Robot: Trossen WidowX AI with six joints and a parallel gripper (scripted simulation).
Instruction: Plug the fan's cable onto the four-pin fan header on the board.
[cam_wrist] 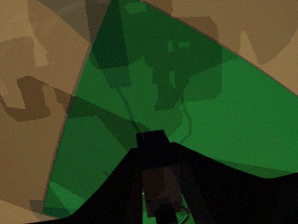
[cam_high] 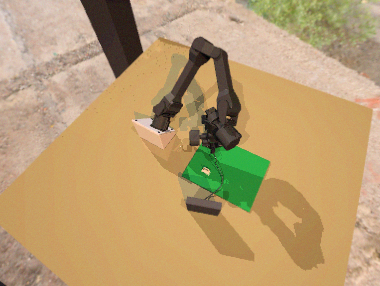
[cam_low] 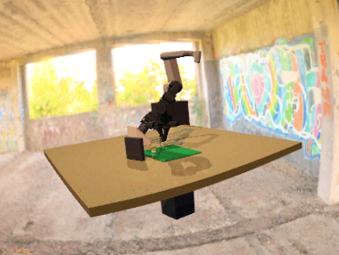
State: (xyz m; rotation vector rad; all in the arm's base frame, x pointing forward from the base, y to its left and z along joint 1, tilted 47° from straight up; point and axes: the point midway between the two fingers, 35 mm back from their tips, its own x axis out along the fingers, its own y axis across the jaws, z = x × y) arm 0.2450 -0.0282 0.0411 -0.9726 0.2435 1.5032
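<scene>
Now: gripper tip 1 cm short of the white-framed fan header, 9 cm to the left of it and 6 cm above it. The rest, counted from my gripper tip: dark plug: 1 cm to the right, 1 cm above; then green board: 8 cm ahead, 4 cm to the right, 8 cm below; then dark fan box: 6 cm ahead, 23 cm to the right.
</scene>
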